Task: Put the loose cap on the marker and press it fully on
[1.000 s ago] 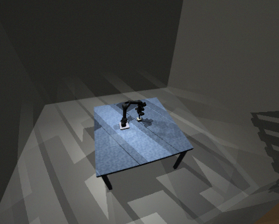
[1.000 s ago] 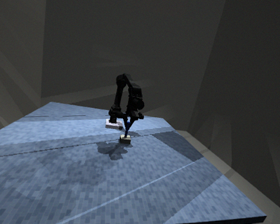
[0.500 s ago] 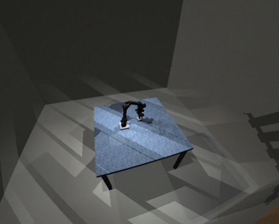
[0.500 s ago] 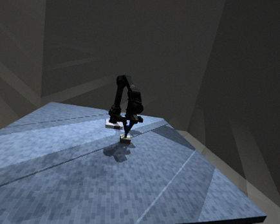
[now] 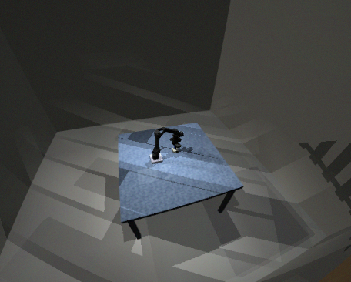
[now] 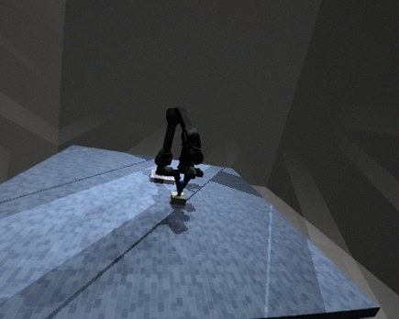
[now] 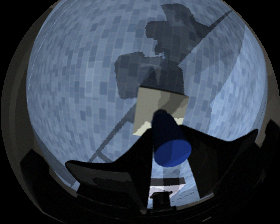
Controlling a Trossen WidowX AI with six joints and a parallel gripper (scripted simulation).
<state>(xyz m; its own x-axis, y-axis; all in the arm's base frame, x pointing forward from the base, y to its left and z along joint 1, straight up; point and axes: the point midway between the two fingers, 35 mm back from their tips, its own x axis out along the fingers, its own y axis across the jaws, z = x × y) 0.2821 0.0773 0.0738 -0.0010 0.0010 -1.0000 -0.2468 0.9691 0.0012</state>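
My gripper tip is now 1 cm below the blue cap. From my gripper tip the other things lie so: tan holder block 5 cm below.
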